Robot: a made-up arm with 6 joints.
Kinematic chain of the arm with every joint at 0, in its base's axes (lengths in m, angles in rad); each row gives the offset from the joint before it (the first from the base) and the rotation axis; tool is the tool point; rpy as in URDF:
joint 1: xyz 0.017 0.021 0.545 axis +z
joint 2: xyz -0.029 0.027 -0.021 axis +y
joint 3: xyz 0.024 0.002 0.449 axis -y
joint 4: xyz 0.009 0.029 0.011 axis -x
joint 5: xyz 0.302 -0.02 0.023 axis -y
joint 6: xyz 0.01 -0.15 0 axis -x
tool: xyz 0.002 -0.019 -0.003 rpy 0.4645 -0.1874 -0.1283
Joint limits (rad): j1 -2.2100..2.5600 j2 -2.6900..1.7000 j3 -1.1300..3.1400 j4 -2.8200..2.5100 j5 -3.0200..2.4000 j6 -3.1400..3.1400
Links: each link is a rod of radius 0.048 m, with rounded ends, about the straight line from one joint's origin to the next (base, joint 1, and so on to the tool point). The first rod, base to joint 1, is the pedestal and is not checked.
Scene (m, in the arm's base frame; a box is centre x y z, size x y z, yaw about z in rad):
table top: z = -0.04
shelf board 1: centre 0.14 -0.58 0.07 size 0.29 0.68 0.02 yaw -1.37
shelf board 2: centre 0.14 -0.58 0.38 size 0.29 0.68 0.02 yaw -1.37
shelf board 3: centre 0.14 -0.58 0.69 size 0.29 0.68 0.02 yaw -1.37
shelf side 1: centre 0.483 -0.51 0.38 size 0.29 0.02 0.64 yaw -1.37
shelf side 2: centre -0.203 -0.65 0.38 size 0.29 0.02 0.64 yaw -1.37
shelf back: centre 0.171 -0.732 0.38 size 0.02 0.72 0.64 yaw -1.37
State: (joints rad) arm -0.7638 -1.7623 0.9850 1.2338 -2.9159 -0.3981
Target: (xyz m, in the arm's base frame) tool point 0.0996 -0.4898 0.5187
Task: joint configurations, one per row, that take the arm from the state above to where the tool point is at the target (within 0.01 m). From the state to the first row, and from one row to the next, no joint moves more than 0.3 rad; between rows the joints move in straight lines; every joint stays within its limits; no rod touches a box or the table.
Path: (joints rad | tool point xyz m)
1: -0.9632 -1.4668 0.7086 1.0641 -2.9367 -0.4934 | -0.4413 0.6730 0.7316
2: -1.1626 -1.1712 0.4322 0.8944 -2.9575 -0.5887 | -0.2570 0.5764 1.0117
3: -1.3621 -0.8757 0.1558 0.7248 -2.9784 -0.6840 | -0.1082 0.3442 1.1661
4: -1.5615 -0.5802 -0.1207 0.5551 -2.9992 -0.7793 | -0.0603 0.0703 1.1678
5: -1.7609 -0.2846 -0.3971 0.3854 -3.0200 -0.8747 | -0.1090 -0.1339 1.0414
6: -1.6039 -0.0270 -0.5803 0.4011 -2.9852 -0.7404 | -0.0883 -0.2716 0.9155
7: -1.4470 0.2307 -0.7635 0.4169 -2.9504 -0.6062 | -0.0347 -0.3445 0.7703
8: -1.2900 0.4884 -0.9468 0.4326 -2.9155 -0.4720 | 0.0230 -0.3511 0.6310
9: -1.1330 0.7460 -1.1300 0.4484 -2.8807 -0.3378 | 0.0625 -0.3073 0.5187
10: -1.2205 0.8005 -0.8796 0.6181 -2.8946 -0.3447 | 0.0882 -0.3997 0.5085
11: -1.3079 0.8549 -0.6293 0.7878 -2.9084 -0.3516 | 0.0996 -0.4898 0.5187

